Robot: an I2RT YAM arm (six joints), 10 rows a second.
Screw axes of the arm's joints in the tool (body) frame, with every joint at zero. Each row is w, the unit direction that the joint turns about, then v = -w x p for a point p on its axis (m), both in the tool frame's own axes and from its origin. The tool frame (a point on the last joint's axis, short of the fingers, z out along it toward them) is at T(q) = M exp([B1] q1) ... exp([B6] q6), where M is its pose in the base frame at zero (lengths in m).
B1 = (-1, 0, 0, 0, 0.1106, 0)
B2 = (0, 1, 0, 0.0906, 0, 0.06)
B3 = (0, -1, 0, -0.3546, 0, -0.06)
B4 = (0, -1, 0, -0.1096, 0, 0)
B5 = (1, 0, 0, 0, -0.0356, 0)
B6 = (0, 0, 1, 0, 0, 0)
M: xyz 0.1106 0 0.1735 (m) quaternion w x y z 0.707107 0 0.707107 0
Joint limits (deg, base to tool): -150..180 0..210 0..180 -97..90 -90..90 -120..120
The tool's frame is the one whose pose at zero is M.
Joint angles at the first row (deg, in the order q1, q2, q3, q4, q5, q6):
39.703, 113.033, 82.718, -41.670, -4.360, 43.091
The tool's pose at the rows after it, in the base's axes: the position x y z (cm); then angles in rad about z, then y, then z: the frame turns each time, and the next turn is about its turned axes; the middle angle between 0 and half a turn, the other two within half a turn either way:
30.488, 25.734, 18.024, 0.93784, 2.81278, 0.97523
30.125, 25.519, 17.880, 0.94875, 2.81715, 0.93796
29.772, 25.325, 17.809, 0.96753, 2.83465, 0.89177
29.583, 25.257, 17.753, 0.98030, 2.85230, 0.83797
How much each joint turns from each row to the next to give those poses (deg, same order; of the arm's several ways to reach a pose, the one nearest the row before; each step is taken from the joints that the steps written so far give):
0.065, -0.087, -0.220, 0.438, -0.110, -0.459
0.088, -0.678, -1.266, 0.304, -0.109, -2.668
0.109, -0.416, -0.613, -0.852, -0.044, -3.649
0.110, 0.000, 0.000, -1.028, 0.088, -3.759

